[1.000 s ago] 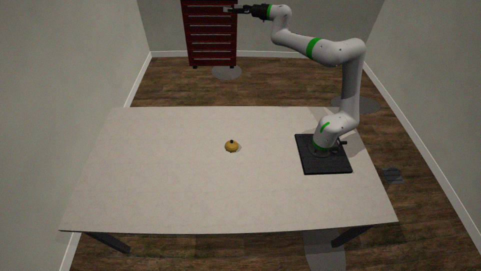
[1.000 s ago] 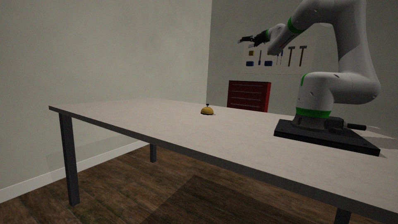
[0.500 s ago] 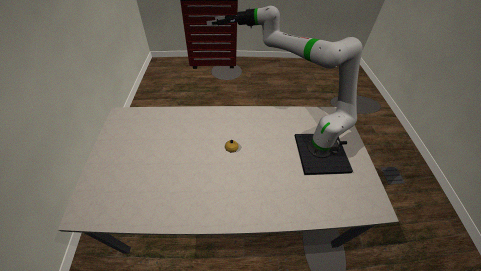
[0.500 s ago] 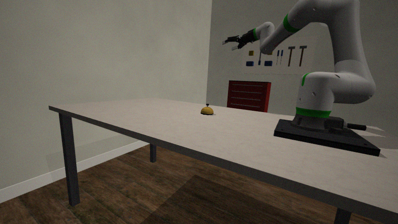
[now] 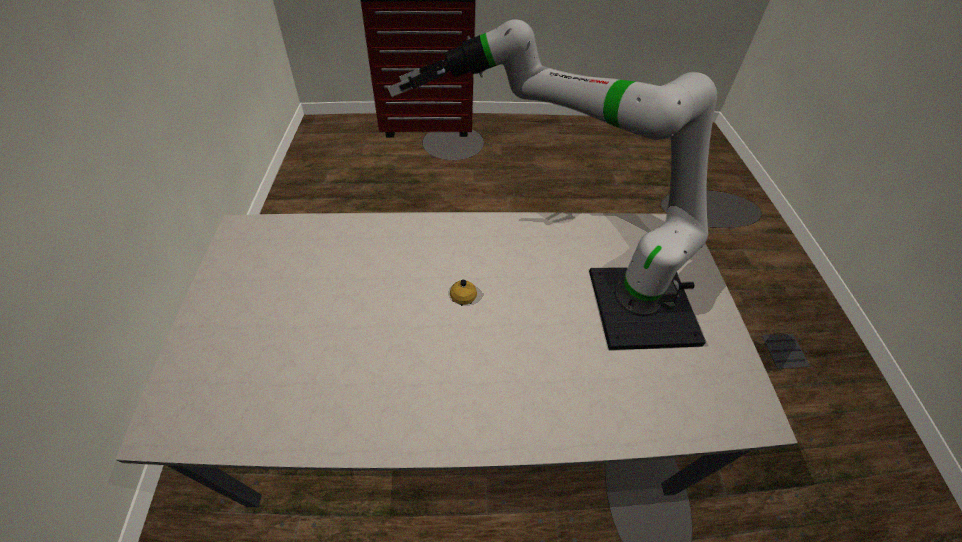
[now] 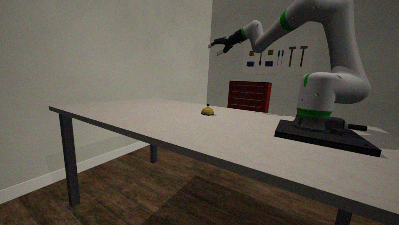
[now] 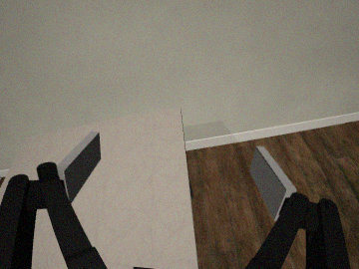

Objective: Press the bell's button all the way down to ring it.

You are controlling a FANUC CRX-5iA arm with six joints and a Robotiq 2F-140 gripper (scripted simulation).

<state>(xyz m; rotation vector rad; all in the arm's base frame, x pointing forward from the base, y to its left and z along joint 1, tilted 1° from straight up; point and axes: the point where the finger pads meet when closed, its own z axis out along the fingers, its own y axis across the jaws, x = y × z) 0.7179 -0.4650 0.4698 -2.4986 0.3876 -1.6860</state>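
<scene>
My hand is 43 cm above the bell button, 41 cm to the right of it and 17 cm past it. From my hand the other things lie so: small yellow dome bell (44 cm below, 41 cm to the left, 17 cm behind).
</scene>
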